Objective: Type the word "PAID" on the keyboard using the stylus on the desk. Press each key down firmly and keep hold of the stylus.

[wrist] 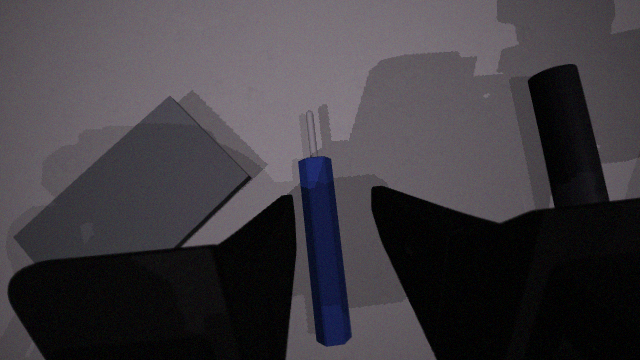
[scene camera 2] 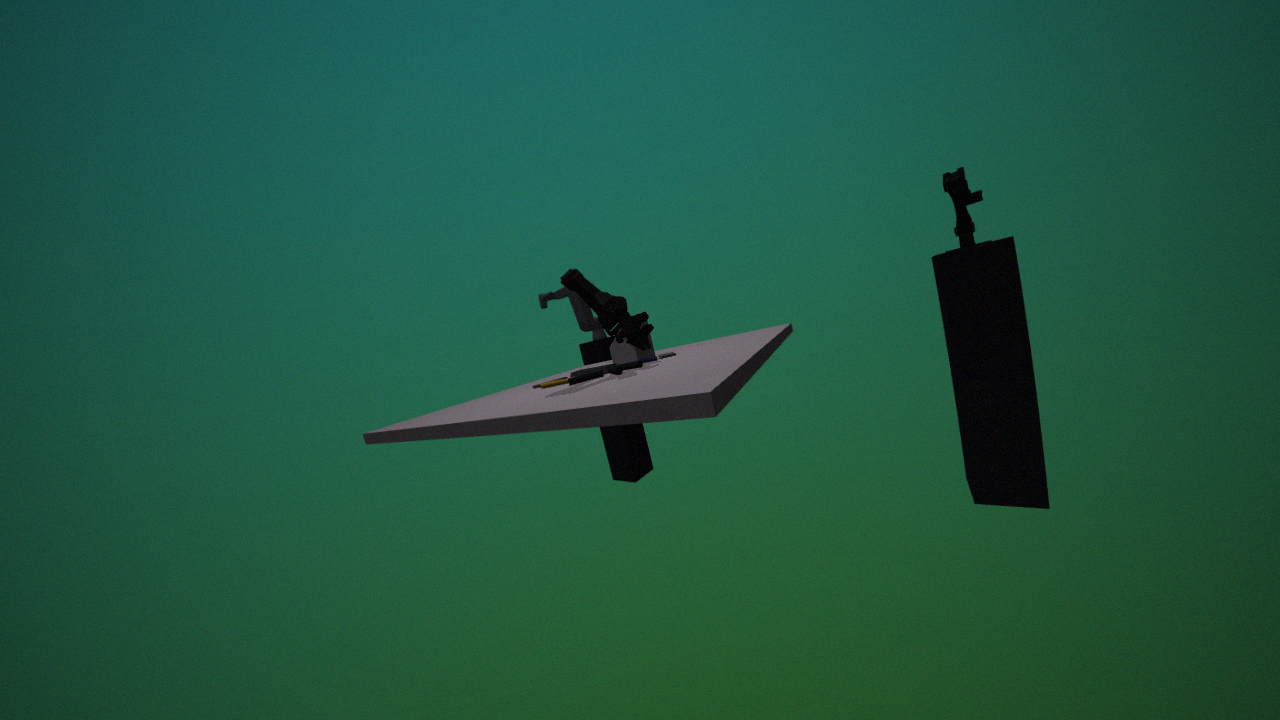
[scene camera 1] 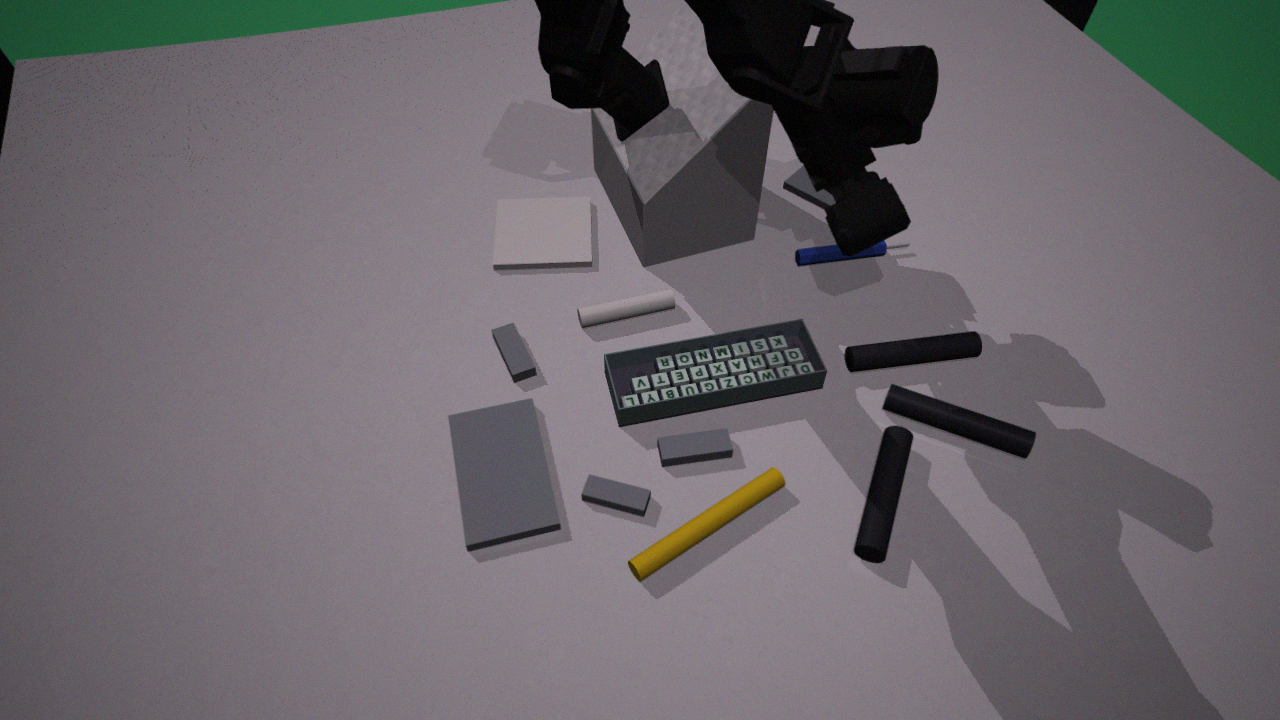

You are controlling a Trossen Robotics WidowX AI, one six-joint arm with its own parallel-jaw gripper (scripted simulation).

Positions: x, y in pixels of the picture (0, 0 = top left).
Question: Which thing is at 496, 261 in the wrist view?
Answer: My gripper.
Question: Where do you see a stylus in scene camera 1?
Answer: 831, 253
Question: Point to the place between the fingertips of my gripper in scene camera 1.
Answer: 869, 222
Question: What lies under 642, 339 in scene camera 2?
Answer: My gripper.
